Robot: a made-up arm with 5 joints.
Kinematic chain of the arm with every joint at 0, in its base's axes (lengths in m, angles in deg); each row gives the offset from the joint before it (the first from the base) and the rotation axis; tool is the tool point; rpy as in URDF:
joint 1: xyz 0 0 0.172 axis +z
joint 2: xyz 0 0 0 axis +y
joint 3: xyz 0.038 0 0.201 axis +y
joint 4: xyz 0.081 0 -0.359 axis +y
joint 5: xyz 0.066 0 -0.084 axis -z
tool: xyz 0 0 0 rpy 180 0 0
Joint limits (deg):
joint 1: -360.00..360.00
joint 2: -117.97..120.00
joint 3: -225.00..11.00
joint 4: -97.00..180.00
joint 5: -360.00..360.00
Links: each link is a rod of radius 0.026 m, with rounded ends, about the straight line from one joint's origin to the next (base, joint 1, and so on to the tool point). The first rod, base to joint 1, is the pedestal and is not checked.
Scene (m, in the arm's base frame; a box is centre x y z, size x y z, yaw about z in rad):
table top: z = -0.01
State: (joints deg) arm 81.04 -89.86 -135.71 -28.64 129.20
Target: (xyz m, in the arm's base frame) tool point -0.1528 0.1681 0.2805
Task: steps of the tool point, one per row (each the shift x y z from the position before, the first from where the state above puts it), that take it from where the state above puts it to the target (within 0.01 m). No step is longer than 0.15 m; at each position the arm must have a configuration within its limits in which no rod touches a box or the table.
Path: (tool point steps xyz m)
1: 0.0586 0.0577 0.1151
2: 0.0471 0.0895 0.0927
3: 0.0286 0.1120 0.0642
4: 0.0067 0.1228 0.0316
5: -0.0150 0.1212 -0.0021
6: -0.0328 0.1077 -0.0345
7: -0.0438 0.0851 -0.0627
8: -0.0459 0.0563 -0.0846
9: -0.0385 0.0251 -0.0987
10: -0.0224 -0.0040 -0.1038

